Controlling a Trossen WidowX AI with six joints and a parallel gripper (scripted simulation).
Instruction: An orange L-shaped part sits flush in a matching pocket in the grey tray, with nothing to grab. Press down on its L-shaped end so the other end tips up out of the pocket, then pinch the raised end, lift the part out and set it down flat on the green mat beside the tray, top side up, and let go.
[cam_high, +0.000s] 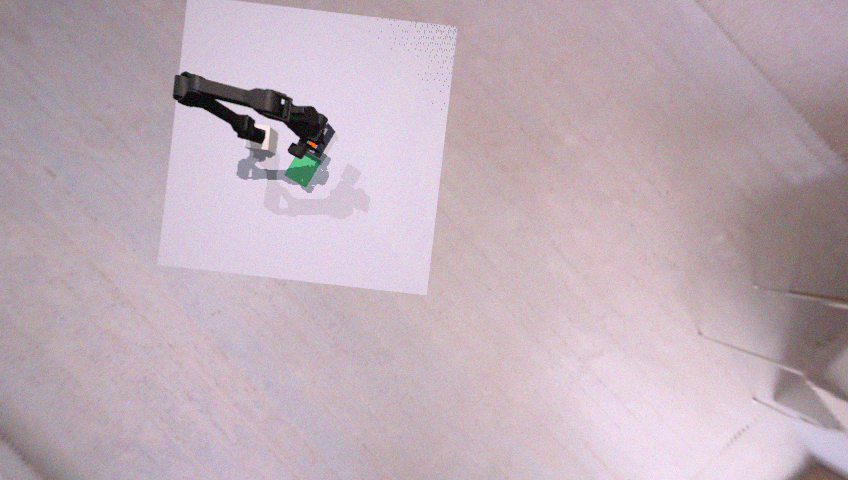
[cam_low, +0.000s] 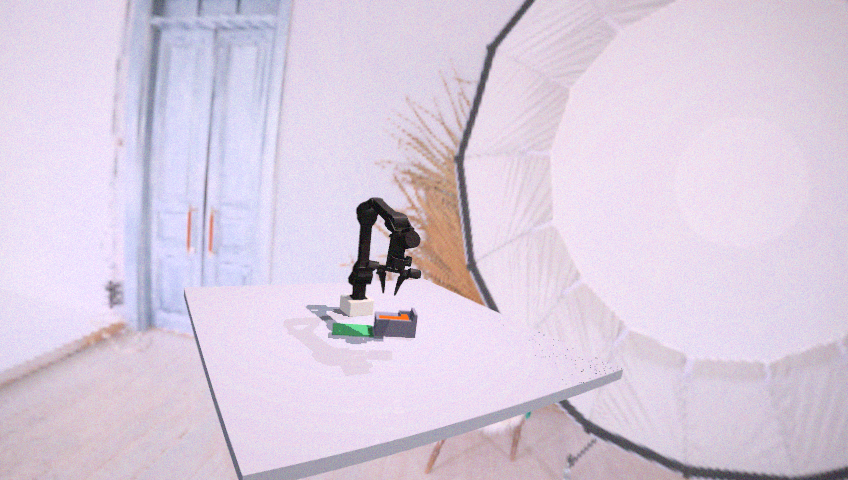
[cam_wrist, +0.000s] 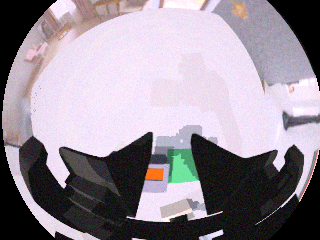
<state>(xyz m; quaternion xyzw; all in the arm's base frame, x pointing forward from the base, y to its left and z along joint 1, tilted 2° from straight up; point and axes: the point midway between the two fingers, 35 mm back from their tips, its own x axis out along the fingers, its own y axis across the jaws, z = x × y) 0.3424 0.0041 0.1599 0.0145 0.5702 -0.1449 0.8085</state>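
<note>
The orange L-shaped part lies 11 cm behind my gripper tip, 9 cm to the left of it and 14 cm below it. The rest, counted from my gripper tip: green mat: 15 cm behind, 7 cm to the right, 20 cm below.
</note>
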